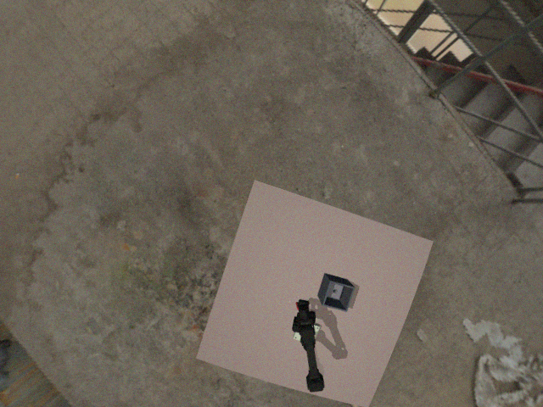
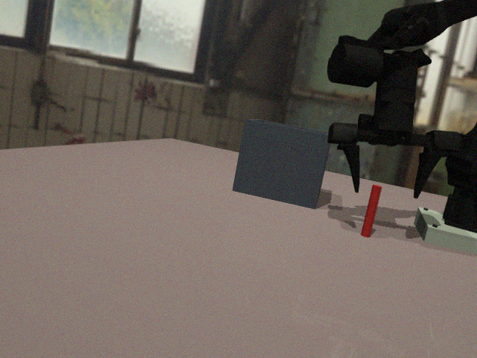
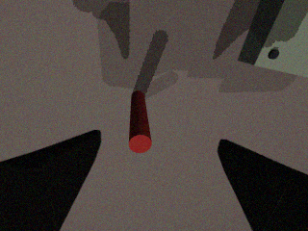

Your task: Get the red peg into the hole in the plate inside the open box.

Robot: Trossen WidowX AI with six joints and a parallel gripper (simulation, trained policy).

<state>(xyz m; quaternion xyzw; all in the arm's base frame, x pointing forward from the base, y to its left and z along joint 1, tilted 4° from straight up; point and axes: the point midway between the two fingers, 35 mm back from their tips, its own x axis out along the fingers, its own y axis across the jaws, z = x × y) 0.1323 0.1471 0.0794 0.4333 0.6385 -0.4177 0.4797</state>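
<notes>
My gripper tip is 2 cm short of the red peg and 3 cm above it. Round my gripper tip: light plate 22 cm ahead, 16 cm to the right, 2 cm below.
</notes>
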